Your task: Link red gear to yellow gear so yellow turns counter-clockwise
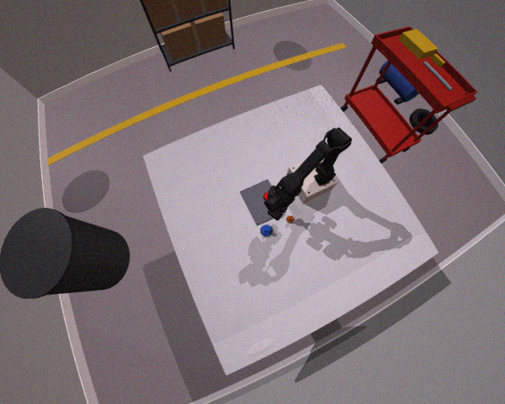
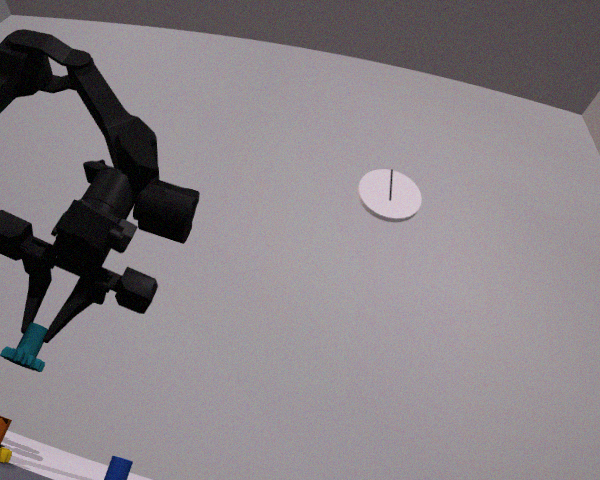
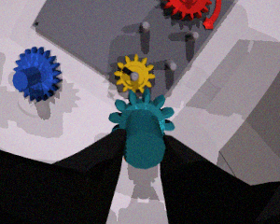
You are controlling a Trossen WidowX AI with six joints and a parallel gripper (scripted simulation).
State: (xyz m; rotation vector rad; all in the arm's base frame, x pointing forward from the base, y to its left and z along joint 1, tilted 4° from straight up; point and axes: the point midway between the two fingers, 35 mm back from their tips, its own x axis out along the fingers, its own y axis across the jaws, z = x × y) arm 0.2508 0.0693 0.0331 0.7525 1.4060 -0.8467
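Now: gripper tip 3 cm short of the red gear, 11 cm to the left of it and 10 cm above it. The rest, counted from my gripper tip: yellow gear: 2 cm ahead, 1 cm to the right, 10 cm below; teal gear: 1 cm below; orange gear: 3 cm behind, 5 cm to the left, 10 cm below.
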